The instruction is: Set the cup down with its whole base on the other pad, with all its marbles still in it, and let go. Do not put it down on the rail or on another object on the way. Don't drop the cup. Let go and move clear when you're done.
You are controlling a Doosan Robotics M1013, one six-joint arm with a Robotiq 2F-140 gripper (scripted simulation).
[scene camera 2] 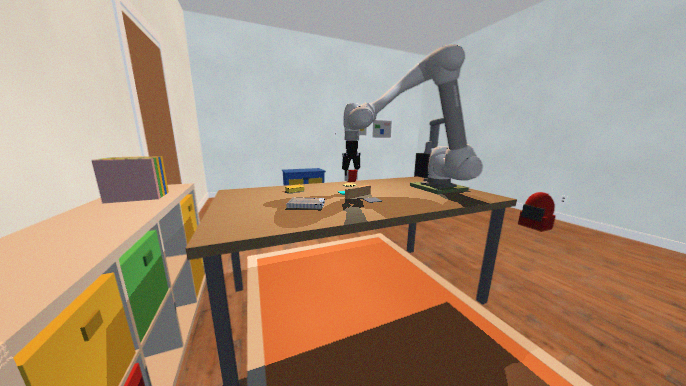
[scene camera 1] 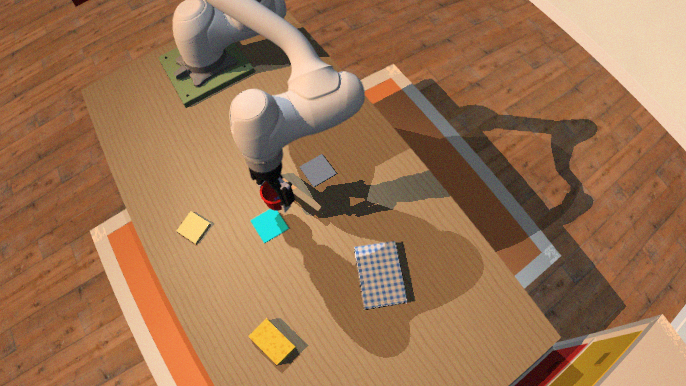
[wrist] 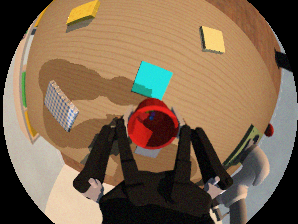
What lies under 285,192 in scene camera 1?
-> My gripper.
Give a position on a red cup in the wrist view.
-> At 149,134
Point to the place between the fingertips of my gripper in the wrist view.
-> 152,112
